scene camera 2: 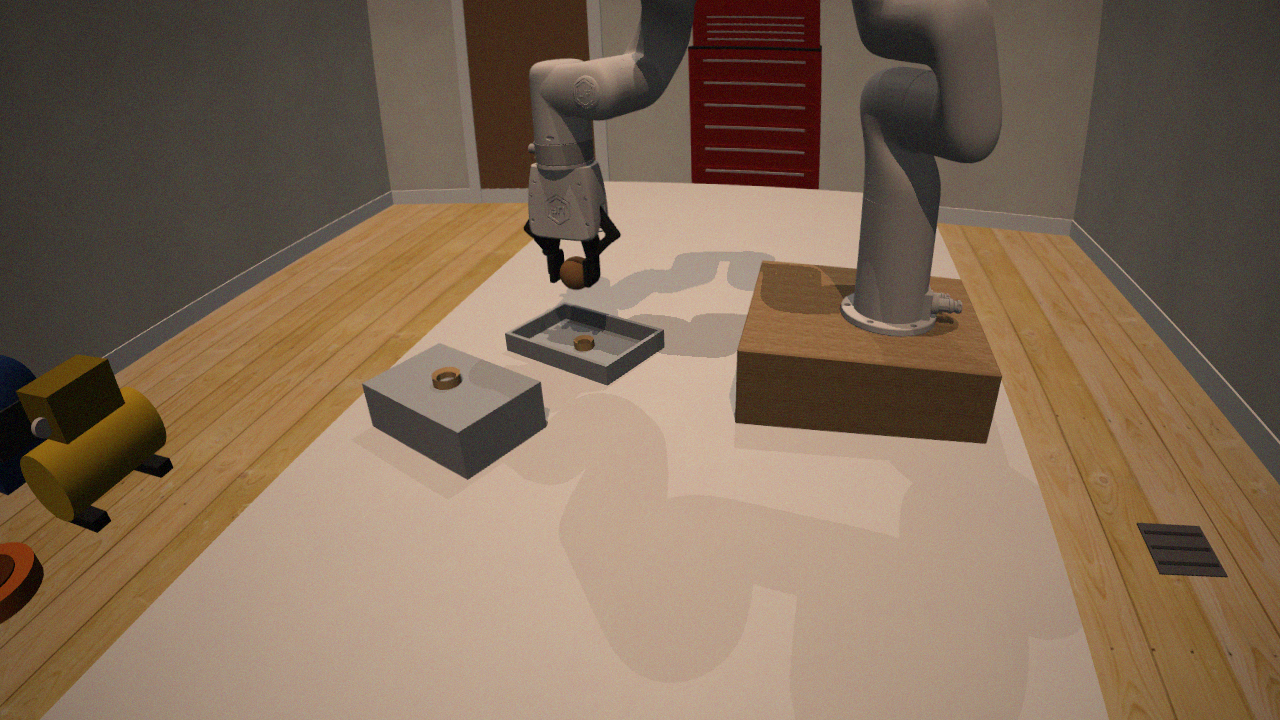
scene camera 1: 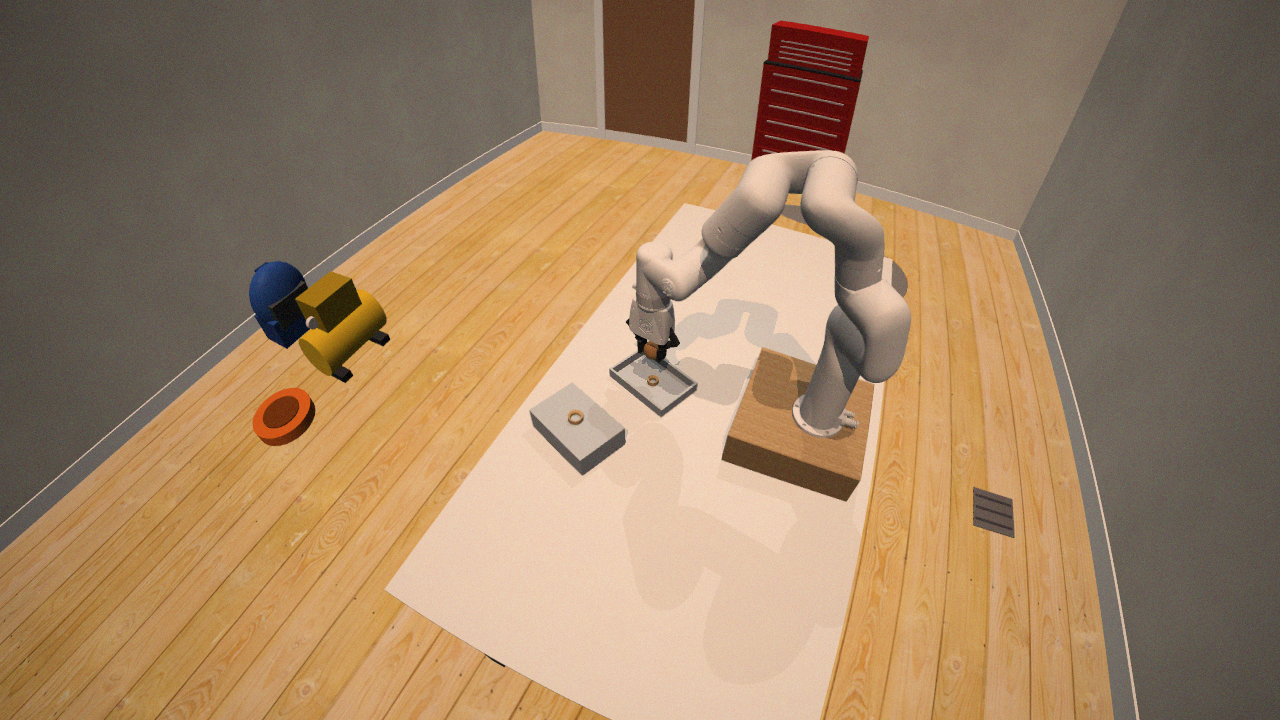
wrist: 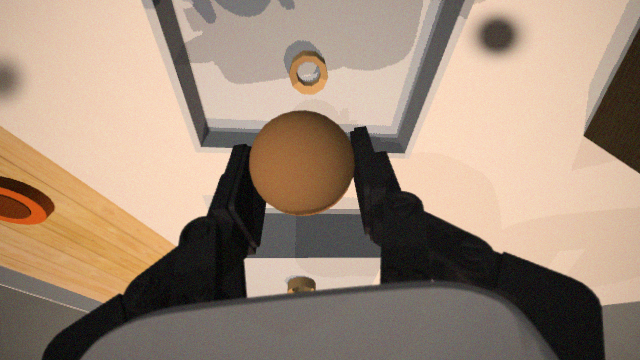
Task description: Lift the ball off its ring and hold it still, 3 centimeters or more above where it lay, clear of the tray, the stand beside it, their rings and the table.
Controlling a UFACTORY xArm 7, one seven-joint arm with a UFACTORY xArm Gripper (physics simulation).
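Where they show: gripper, between the fingertips: [scene camera 2: 574, 281] [scene camera 1: 651, 354] [wrist: 305, 159]; arm's base, origin of its link: [scene camera 2: 888, 315] [scene camera 1: 817, 416].
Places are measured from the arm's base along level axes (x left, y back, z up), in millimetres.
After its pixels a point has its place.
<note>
An orange-brown ball [scene camera 1: 654, 351] {x -7, y -413, z 36 mm} [scene camera 2: 573, 274] {x -1, y -419, z 30 mm} [wrist: 302, 162] {x -37, y -417, z 41 mm} is between the black fingertips of my gripper [scene camera 1: 656, 350] {x -17, y -424, z 13 mm} [scene camera 2: 572, 268] {x -17, y -424, z 13 mm} [wrist: 305, 159] {x -17, y -424, z 13 mm}, which is shut on it. The ball hangs in the air above the grey tray [scene camera 1: 635, 398] {x 41, y -437, z -92 mm} [scene camera 2: 556, 362] {x 41, y -440, z -85 mm} [wrist: 177, 65] {x -61, y -499, z -70 mm}, apart from it. A small tan ring [scene camera 1: 652, 385] {x -7, y -414, z -86 mm} [scene camera 2: 583, 346] {x -8, y -416, z -83 mm} [wrist: 295, 82] {x -20, y -431, z -80 mm} lies empty on the tray floor. The grey stand [scene camera 1: 572, 443] {x 270, y -490, z -30 mm} [scene camera 2: 501, 435] {x 249, y -431, z -66 mm} [wrist: 330, 267] {x 180, y -468, z -30 mm} beside the tray bears a second empty ring [scene camera 1: 575, 423] {x 222, y -507, z -24 mm} [scene camera 2: 445, 383] {x 222, y -508, z -22 mm} [wrist: 301, 283] {x 190, y -509, z -23 mm}, partly hidden in the wrist view.
The arm's base stands on a wooden block [scene camera 1: 787, 465] {x 137, y -36, z -31 mm} [scene camera 2: 859, 394] {x 137, y -38, z -40 mm} on the right of the tray. A yellow machine [scene camera 1: 344, 331] [scene camera 2: 93, 447] and an orange disc [scene camera 1: 264, 428] [scene camera 2: 31, 573] are at the left. A red cabinet [scene camera 1: 805, 102] [scene camera 2: 754, 116] stands at the back wall.
</note>
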